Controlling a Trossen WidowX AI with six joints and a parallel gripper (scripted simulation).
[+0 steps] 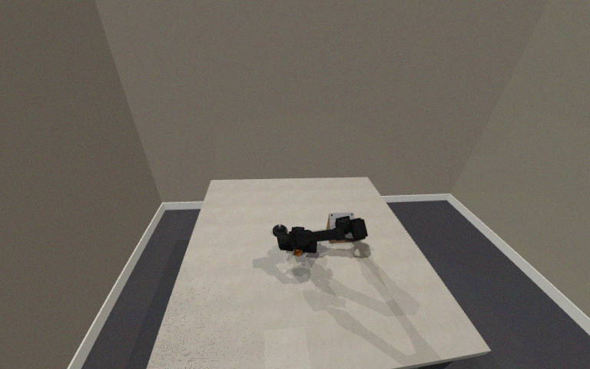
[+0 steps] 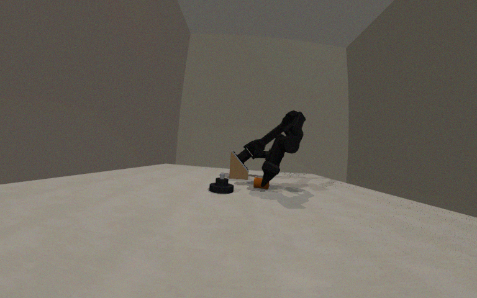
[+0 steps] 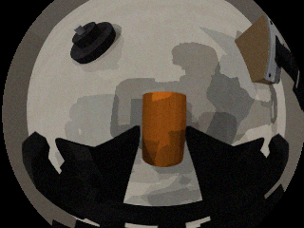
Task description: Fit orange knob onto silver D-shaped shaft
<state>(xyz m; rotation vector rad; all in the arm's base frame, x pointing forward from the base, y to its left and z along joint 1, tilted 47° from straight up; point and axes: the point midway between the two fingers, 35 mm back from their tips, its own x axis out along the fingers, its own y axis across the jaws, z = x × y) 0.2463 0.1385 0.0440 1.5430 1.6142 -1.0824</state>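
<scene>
The black round pedestal is 100 mm ahead of my gripper tip, 150 mm to the right of it and 20 mm above it. The rest, counted from my gripper tip: orange knob: 10 mm to the left, 10 mm above.
</scene>
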